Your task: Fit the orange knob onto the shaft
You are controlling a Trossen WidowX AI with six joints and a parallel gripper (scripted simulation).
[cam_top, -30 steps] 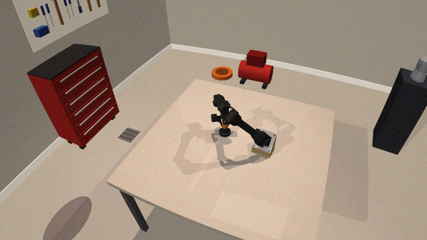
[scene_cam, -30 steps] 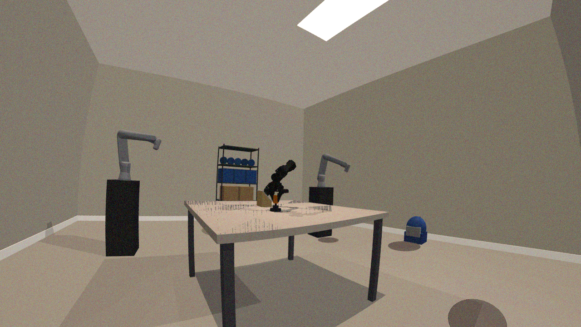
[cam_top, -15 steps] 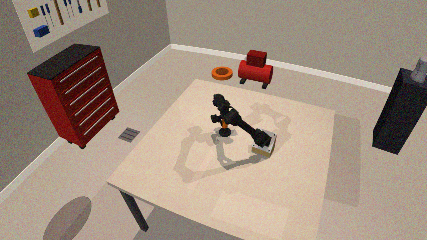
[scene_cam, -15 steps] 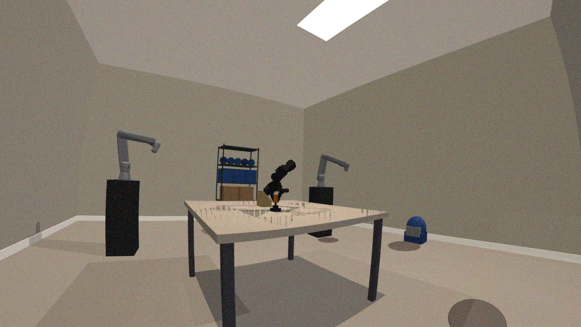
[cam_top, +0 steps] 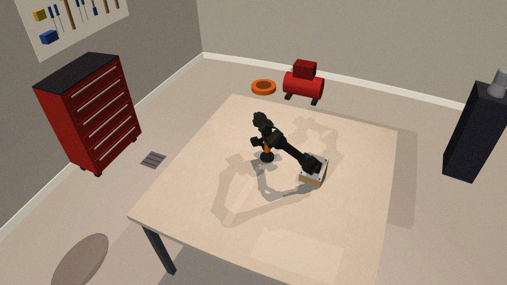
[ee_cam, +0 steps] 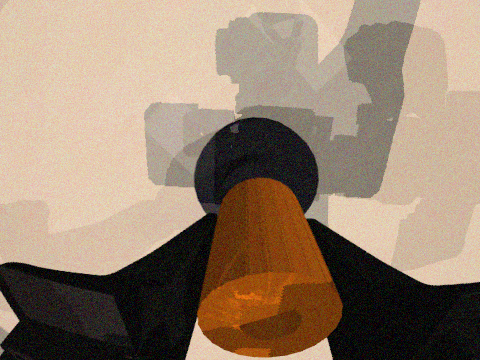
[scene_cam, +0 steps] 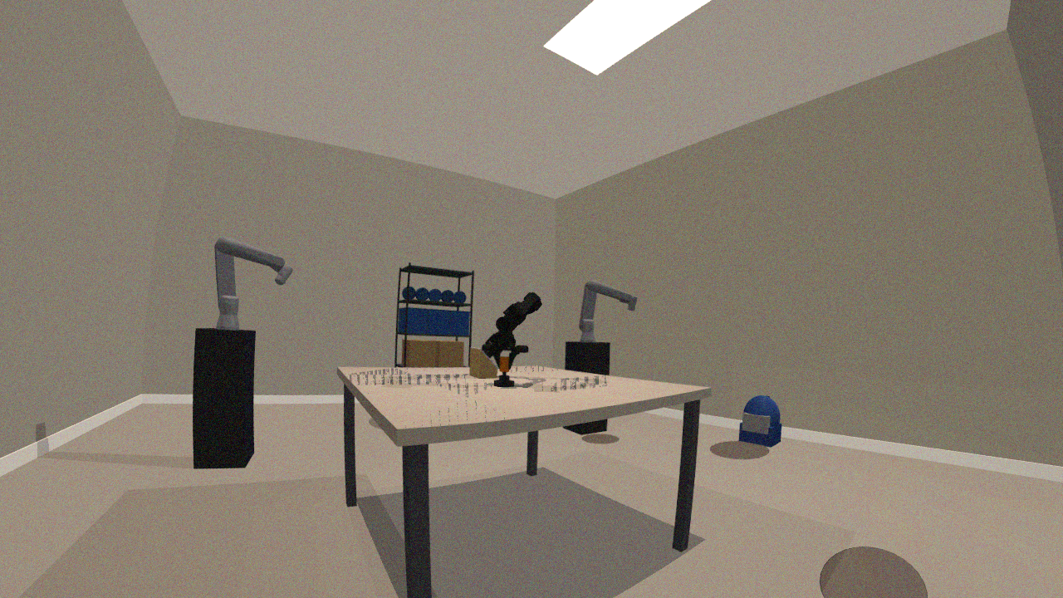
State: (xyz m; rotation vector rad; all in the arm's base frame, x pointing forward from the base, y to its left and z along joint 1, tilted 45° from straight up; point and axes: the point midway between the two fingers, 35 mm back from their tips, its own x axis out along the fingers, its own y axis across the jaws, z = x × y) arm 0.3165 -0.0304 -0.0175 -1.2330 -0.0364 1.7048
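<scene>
Now: the orange knob 2 cm above my gripper tip. The rest, counted from my gripper tip: round pedestal: 4 cm below.
</scene>
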